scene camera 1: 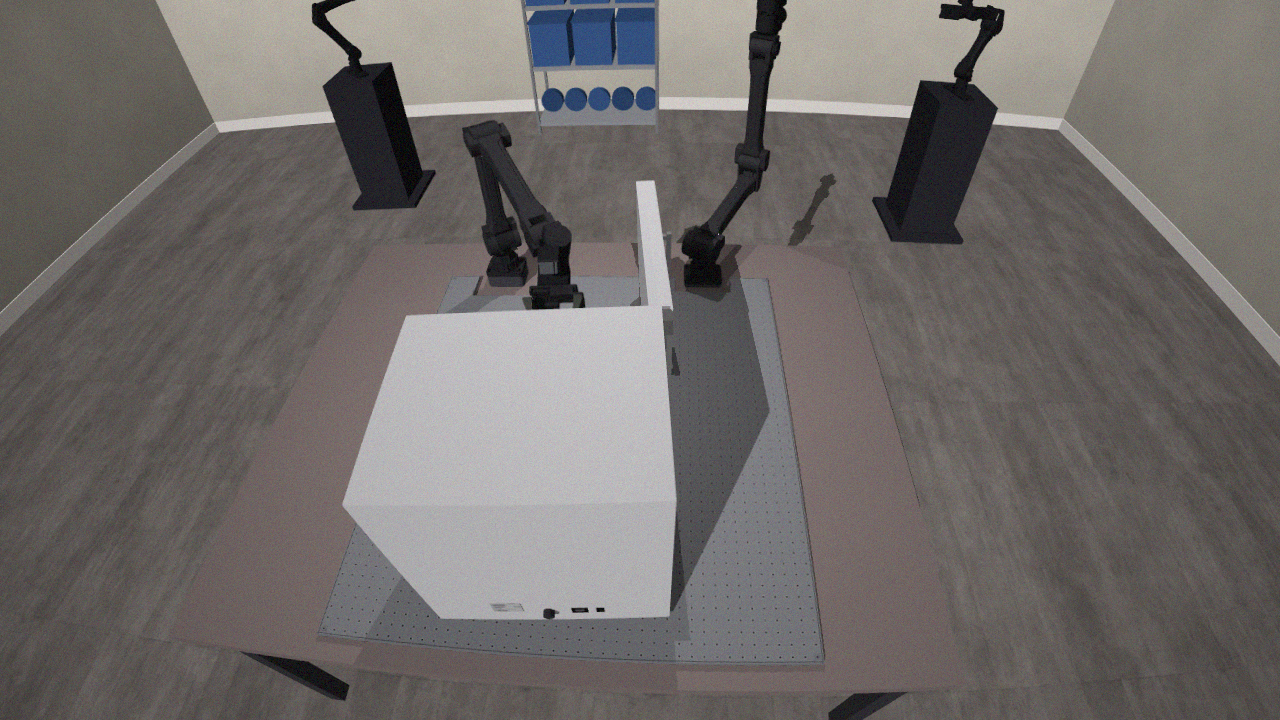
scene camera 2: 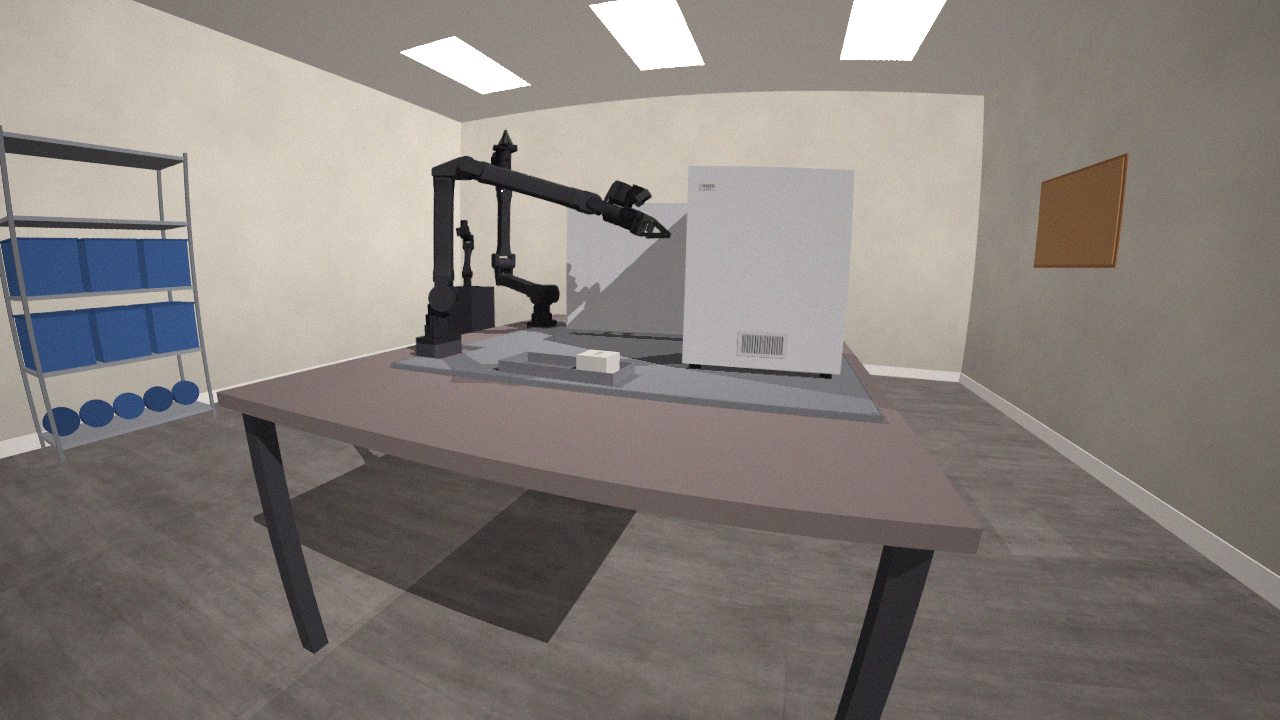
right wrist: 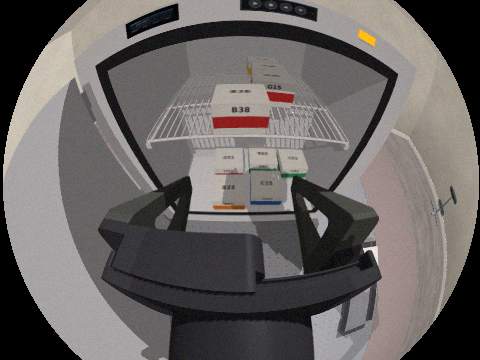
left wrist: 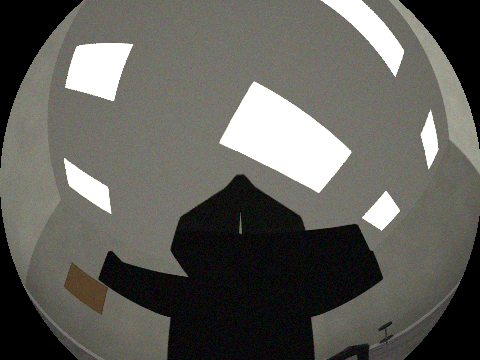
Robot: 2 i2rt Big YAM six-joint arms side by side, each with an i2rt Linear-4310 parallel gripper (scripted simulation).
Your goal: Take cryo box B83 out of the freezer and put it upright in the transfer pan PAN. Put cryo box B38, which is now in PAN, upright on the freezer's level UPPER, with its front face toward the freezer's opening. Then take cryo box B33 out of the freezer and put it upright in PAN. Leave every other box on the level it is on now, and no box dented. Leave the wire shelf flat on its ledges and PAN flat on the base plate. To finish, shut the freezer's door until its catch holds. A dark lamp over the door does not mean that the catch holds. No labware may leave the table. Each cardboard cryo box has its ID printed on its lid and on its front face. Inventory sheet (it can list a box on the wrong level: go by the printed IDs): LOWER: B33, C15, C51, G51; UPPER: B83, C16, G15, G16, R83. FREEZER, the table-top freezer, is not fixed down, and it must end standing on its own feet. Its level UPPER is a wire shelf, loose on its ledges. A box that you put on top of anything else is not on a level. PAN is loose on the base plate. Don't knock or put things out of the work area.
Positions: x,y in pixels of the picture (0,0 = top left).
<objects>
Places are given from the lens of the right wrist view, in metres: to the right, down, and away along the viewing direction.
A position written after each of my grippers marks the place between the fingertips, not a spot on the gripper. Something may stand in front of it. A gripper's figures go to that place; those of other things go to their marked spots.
my right gripper (right wrist: pixel 241 182): 0.00, 0.00, 0.13
freezer (right wrist: pixel 129 77): -0.16, -0.15, 0.15
red-fronted cryo box (right wrist: pixel 237 108): 0.00, -0.09, 0.19
green-banded cryo box (right wrist: pixel 261 157): 0.05, -0.07, 0.43
The marked spots on the red-fronted cryo box and the freezer are 0.17 m apart.
</objects>
